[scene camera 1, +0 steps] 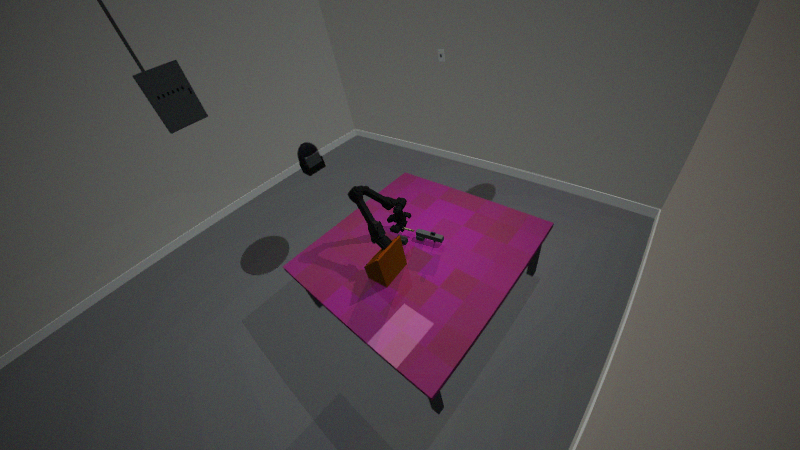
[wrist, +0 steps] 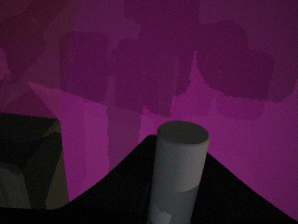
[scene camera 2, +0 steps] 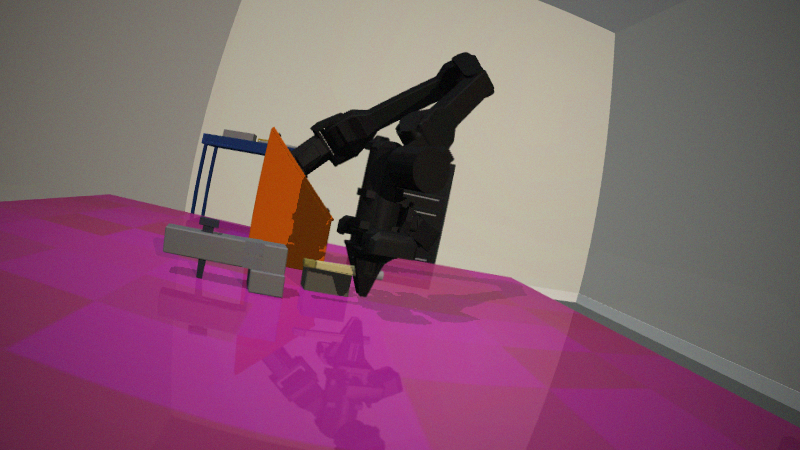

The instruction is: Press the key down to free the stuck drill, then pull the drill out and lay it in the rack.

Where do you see a rack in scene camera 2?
At 331,283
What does my gripper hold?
A drill.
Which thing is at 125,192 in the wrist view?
My gripper.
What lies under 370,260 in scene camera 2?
My gripper.
